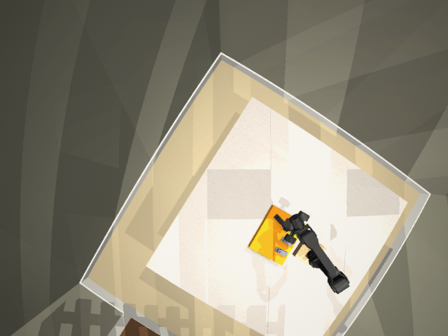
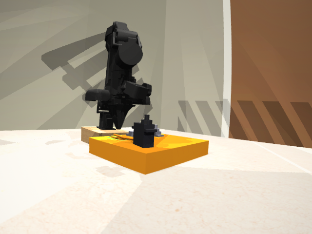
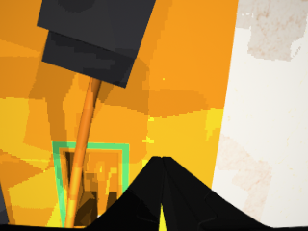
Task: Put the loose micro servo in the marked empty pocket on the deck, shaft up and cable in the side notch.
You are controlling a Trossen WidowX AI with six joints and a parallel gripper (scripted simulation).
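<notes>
Now: the yellow-orange deck 40 mm ahead of my gripper tip, 120 mm to the left of it and 60 mm below it.
</notes>
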